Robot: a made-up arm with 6 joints. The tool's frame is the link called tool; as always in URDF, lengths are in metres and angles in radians. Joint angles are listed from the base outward. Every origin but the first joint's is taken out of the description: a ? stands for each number. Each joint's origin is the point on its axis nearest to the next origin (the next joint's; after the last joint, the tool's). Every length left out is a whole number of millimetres.
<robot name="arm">
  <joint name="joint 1" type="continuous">
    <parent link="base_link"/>
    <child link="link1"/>
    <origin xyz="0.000 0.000 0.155"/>
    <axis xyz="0 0 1"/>
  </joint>
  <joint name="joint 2" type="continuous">
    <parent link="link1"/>
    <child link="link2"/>
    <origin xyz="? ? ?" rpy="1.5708 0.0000 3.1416"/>
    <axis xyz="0 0 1"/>
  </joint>
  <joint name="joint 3" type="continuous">
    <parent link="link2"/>
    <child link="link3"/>
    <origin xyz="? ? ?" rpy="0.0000 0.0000 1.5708"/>
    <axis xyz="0 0 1"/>
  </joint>
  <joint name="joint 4" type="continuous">
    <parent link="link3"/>
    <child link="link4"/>
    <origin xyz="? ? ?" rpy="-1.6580 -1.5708 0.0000"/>
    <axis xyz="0 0 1"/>
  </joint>
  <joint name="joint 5" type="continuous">
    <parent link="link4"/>
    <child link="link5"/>
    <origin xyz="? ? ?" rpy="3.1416 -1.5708 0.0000"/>
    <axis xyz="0 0 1"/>
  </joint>
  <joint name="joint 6" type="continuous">
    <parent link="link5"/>
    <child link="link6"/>
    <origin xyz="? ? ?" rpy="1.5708 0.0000 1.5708"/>
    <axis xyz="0 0 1"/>
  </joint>
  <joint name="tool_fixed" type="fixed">
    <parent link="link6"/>
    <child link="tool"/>
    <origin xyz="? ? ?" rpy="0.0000 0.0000 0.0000"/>
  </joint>
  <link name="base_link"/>
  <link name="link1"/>
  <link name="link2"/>
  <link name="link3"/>
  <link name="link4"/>
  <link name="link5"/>
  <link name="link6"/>
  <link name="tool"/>
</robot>
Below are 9 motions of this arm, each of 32 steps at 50 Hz.
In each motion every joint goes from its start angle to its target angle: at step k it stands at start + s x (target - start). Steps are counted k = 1, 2, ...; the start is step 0. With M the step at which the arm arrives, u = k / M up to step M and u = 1 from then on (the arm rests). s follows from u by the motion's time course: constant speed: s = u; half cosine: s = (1 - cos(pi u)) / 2; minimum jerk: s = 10 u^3 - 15 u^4 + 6 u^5.
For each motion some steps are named. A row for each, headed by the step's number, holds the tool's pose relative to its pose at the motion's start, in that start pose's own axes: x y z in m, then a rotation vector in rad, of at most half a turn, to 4 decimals.
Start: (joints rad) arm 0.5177 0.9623 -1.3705 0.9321 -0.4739 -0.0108
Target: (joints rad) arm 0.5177 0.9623 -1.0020 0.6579 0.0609 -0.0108
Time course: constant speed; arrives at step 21
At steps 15, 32:
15: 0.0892 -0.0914 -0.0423 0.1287 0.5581 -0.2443
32: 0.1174 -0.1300 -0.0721 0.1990 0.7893 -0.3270

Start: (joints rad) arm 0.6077 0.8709 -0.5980 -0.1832 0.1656 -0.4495
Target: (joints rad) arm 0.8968 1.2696 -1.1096 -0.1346 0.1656 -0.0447
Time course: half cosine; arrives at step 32
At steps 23, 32:
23: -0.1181 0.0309 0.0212 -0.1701 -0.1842 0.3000
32: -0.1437 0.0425 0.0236 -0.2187 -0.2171 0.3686

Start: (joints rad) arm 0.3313 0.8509 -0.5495 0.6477 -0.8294 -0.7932
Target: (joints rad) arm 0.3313 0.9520 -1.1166 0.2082 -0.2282 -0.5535
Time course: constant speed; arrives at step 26
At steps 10, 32:
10: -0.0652 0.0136 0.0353 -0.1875 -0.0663 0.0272
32: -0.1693 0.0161 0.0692 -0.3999 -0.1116 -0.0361

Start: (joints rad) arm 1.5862 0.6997 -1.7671 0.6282 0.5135 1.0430
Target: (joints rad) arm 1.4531 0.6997 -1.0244 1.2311 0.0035 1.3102
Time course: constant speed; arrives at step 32
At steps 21, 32:
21: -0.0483 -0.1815 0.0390 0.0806 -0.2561 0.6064
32: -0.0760 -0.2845 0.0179 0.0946 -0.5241 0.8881

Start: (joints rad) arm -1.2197 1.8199 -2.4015 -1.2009 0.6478 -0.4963
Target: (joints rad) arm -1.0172 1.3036 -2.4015 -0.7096 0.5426 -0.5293
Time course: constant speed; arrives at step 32
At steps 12, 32:
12: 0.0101 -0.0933 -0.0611 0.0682 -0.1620 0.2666
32: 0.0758 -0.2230 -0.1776 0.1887 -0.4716 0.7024

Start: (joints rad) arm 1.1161 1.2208 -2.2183 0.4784 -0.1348 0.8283
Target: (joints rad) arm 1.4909 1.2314 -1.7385 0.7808 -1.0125 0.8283
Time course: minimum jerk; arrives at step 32
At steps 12, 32:
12: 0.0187 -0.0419 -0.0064 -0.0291 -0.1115 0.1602
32: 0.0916 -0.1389 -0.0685 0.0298 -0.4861 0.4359

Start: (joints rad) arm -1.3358 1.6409 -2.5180 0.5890 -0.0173 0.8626
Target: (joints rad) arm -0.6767 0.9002 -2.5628 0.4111 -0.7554 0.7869
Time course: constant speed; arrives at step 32
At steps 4, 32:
4: 0.0049 0.0664 -0.0133 -0.1708 -0.0327 0.0439
32: -0.2142 0.3468 -0.2521 -1.1369 -0.6717 0.6125

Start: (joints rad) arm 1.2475 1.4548 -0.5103 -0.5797 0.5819 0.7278
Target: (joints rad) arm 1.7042 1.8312 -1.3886 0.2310 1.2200 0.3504
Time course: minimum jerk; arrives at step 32
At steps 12, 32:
12: -0.0427 0.0474 -0.0376 -0.0672 0.0695 -0.0098
32: -0.0767 0.2028 -0.1814 -0.4678 0.3536 -0.2718

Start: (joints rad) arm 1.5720 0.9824 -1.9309 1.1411 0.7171 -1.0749
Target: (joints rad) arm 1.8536 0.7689 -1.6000 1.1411 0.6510 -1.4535
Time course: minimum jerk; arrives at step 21
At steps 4, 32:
4: 0.0012 0.0022 -0.0002 -0.0081 -0.0028 -0.0084
32: 0.0269 0.0477 -0.0084 -0.1552 -0.0727 -0.1714

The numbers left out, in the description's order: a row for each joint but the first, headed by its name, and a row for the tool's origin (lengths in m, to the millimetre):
joint 2: 0.000 0.000 0.000
joint 3: 0.185 0.025 0.000
joint 4: 0.064 0.363 0.000
joint 5: 0.000 0.000 0.000
joint 6: 0.077 0.000 0.000
tool: 0.000 0.000 0.000

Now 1 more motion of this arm.
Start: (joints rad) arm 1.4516 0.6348 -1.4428 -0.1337 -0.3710 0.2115
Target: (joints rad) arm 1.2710 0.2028 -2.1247 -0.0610 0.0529 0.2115
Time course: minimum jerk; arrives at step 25
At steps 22, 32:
22: -0.4252 0.1106 -0.1905 -0.0372 -0.6769 -0.1366
32: -0.4293 0.1133 -0.1963 -0.0394 -0.6865 -0.1384

